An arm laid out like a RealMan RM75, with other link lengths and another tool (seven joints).
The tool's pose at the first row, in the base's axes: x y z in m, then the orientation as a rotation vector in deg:
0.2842 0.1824 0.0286 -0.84 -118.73 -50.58
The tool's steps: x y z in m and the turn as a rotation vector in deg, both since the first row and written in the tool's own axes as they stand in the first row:
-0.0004 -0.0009 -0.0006 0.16 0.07 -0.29
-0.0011 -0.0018 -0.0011 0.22 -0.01 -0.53
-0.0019 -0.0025 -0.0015 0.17 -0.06 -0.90
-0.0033 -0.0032 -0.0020 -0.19 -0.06 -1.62
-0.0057 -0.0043 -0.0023 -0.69 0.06 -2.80
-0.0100 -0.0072 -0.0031 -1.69 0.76 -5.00
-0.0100 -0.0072 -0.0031 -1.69 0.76 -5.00
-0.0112 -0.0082 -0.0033 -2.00 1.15 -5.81
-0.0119 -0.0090 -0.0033 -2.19 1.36 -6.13
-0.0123 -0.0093 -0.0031 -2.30 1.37 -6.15
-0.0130 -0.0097 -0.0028 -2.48 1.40 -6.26
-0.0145 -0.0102 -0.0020 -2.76 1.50 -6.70
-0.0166 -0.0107 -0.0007 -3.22 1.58 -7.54
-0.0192 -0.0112 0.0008 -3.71 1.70 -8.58
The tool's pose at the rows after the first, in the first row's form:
0.2846 0.1815 0.0280 -0.42 -118.79 -50.58
0.2851 0.1807 0.0272 -0.18 -118.93 -50.68
0.2857 0.1802 0.0263 0.16 -119.01 -50.96
0.2867 0.1798 0.0251 0.71 -118.98 -51.77
0.2881 0.1795 0.0229 1.72 -118.83 -52.98
0.2904 0.1781 0.0184 3.79 -118.05 -55.23
0.2904 0.1781 0.0184 3.79 -118.05 -55.23
0.2910 0.1776 0.0170 4.63 -117.65 -55.96
0.2912 0.1772 0.0161 4.96 -117.41 -56.31
0.2912 0.1772 0.0155 4.92 -117.35 -56.44
0.2913 0.1773 0.0147 4.95 -117.26 -56.68
0.2916 0.1778 0.0130 5.31 -117.09 -57.22
0.2918 0.1789 0.0107 5.97 -116.90 -58.18
0.2922 0.1801 0.0080 6.85 -116.68 -59.28

